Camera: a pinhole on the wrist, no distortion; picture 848 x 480 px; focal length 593.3 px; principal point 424.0 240.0 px. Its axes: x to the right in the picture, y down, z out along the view. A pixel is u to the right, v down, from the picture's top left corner.
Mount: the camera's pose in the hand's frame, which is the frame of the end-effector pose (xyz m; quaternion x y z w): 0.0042 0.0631 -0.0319 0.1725 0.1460 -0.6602 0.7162
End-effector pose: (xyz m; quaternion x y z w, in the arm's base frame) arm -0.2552 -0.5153 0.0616 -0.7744 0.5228 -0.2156 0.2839
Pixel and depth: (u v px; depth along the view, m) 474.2 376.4 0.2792
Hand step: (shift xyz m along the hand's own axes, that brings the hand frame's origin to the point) 0.0650 -0.0765 0.2119
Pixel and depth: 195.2 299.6 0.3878
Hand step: 0.0230 0.0291 0.3837
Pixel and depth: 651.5 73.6 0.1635
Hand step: -0.0392 -0.0681 0.0850
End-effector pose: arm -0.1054 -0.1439 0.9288 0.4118 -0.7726 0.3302 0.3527
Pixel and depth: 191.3 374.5 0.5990
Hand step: 0.1082 0.0193 0.6159
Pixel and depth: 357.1 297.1 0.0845
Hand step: 0.0099 0.0350 0.0486
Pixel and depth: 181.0 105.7 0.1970
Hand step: -0.0508 0.0456 0.1778
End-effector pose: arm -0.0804 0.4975 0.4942 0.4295 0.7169 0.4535 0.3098
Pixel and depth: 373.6 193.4 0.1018
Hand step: -0.0064 0.0255 0.0628
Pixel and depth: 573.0 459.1 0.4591
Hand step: 0.1744 -0.2305 0.3391
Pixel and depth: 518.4 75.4 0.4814
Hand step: -0.1313 -0.2264 0.3596
